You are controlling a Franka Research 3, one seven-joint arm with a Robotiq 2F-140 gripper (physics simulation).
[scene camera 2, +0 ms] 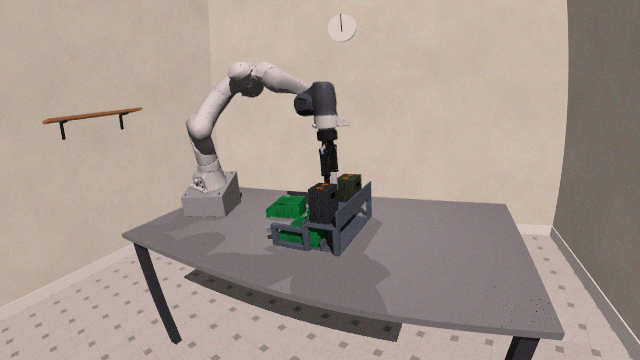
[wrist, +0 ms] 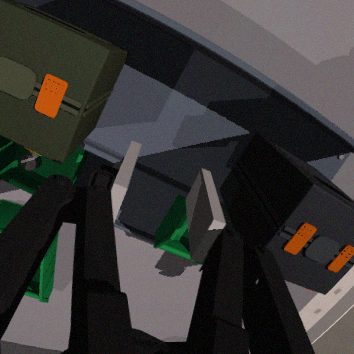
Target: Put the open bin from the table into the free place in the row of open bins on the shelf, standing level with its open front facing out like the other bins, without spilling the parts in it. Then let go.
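The open green bin [scene camera 2: 286,206] [wrist: 47,270] stands on the table in front of the shelf [scene camera 2: 354,206] [wrist: 145,100]; fingers hide much of it in the wrist view, and its parts cannot be made out. Two more green bins are in the shelf's lower row: one at the left [wrist: 72,167], with a grey part showing, and one at the right [wrist: 175,232] [scene camera 2: 295,236]. The free place [wrist: 145,200] shows as dark shelf floor between them. My gripper [scene camera 2: 330,179] [wrist: 164,172] points down above the shelf, its fingers partly open with nothing between them.
On the shelf's upper level, an olive case [wrist: 85,55] [scene camera 2: 349,189] with orange latches stands left of the fingers in the wrist view. A dark grey case [wrist: 320,215] [scene camera 2: 322,204] stands close on the right. The shelf's raised back panel runs behind both cases.
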